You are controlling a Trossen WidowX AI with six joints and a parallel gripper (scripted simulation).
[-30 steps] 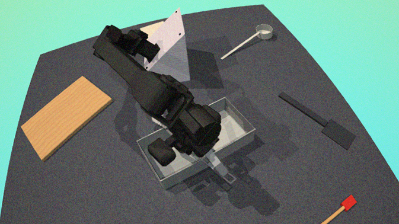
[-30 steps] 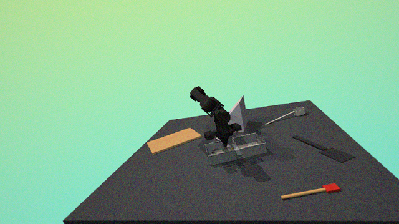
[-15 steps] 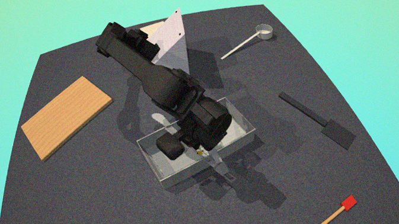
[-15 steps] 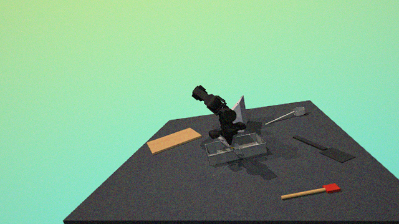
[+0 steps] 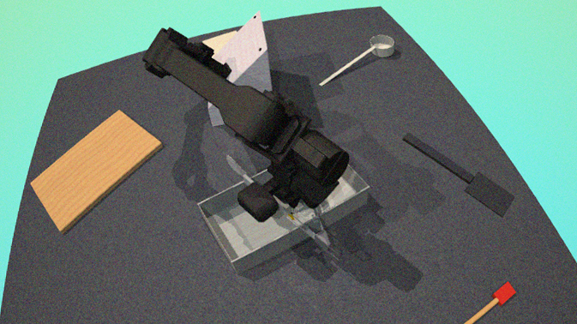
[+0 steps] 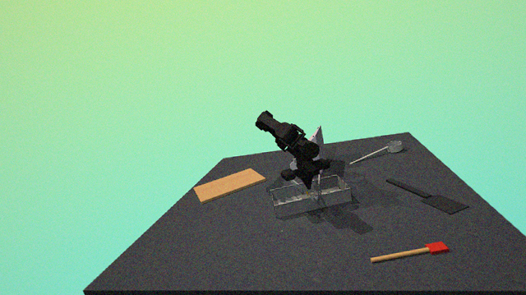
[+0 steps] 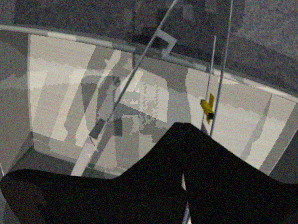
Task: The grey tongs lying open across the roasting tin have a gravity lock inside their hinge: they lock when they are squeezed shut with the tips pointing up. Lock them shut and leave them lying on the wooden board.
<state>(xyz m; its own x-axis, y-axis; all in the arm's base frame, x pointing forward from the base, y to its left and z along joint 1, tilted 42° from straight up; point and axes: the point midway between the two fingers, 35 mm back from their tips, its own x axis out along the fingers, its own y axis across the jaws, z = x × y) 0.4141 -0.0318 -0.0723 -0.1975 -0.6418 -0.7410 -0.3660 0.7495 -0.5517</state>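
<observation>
The roasting tin is 50 mm below my gripper tip, 40 mm behind it and 10 mm to the right of it. From my gripper tip the other things lie so: wooden board (430 mm to the right, 370 mm behind, 70 mm below); then black spatula (410 mm to the left, 70 mm below, 40 mm ahead).
</observation>
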